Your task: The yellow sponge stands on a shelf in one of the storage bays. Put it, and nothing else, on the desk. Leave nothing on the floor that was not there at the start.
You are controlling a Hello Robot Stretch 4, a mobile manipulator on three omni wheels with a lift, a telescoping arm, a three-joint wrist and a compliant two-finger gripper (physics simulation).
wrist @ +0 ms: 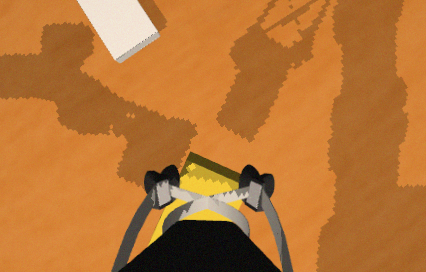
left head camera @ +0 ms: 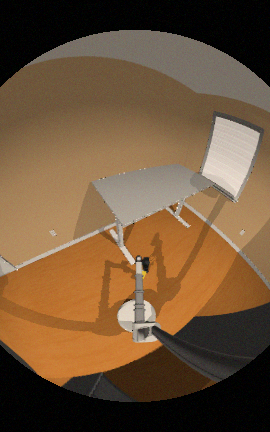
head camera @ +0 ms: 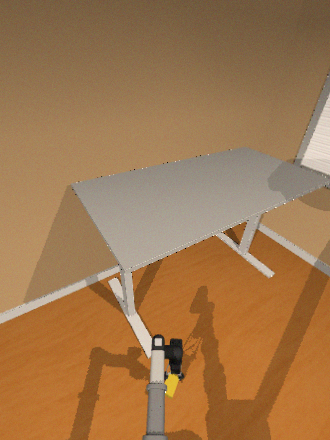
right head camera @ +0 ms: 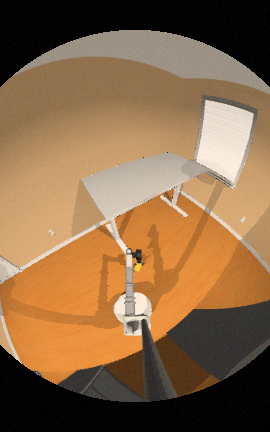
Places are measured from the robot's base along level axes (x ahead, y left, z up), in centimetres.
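Pixels of known places: gripper, fingertip midpoint: (wrist: 209, 179) (left head camera: 143, 271) (head camera: 173, 377) (right head camera: 138, 264).
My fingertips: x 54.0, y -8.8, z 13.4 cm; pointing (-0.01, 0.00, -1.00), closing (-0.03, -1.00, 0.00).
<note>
Behind a point stands the place of what it marks.
The yellow sponge (head camera: 172, 386) @[x 49.3, y -8.2, z 15.5 cm] (left head camera: 144, 274) @[x 49.7, y -10.0, z 15.4 cm] (right head camera: 138, 267) @[x 49.0, y -8.4, z 15.5 cm] (wrist: 212, 186) @[x 53.9, y -9.0, z 15.7 cm] is held between the two fingertips of my gripper (head camera: 174, 376) @[x 54.0, y -8.7, z 13.4 cm] (wrist: 209, 179) @[x 54.0, y -8.7, z 13.4 cm], which is shut on it. In the wrist view the sponge sits slightly tilted between the dark finger pads, and its near part is hidden by the gripper body. Gripper and sponge hang above the orange floor, in front of the desk's near left leg. The grey desk (head camera: 190, 205) @[x 105.2, y -14.2, z 92.3 cm] (left head camera: 150, 192) @[x 102.2, y -10.4, z 92.3 cm] (right head camera: 140, 185) @[x 99.4, y -13.7, z 92.3 cm] stands beyond the arm, and no object shows on its top. The storage bays do not show clearly.
The desk's white foot (head camera: 135, 327) (wrist: 120, 27) reaches along the floor close to the gripper. My telescoping arm (head camera: 156, 405) @[x 32.1, y -0.1, z 55.3 cm] (left head camera: 139, 290) @[x 23.9, y -0.4, z 56.5 cm] (right head camera: 130, 280) @[x 26.5, y -1.3, z 55.2 cm] points toward the desk's near left corner. A white framed panel (head camera: 320, 140) @[x 189.4, y -125.5, z 105.7 cm] (left head camera: 231, 152) @[x 161.5, y -144.2, z 146.1 cm] (right head camera: 225, 140) @[x 159.6, y -145.5, z 139.6 cm] stands at the desk's right end. Walls rise behind the desk.
</note>
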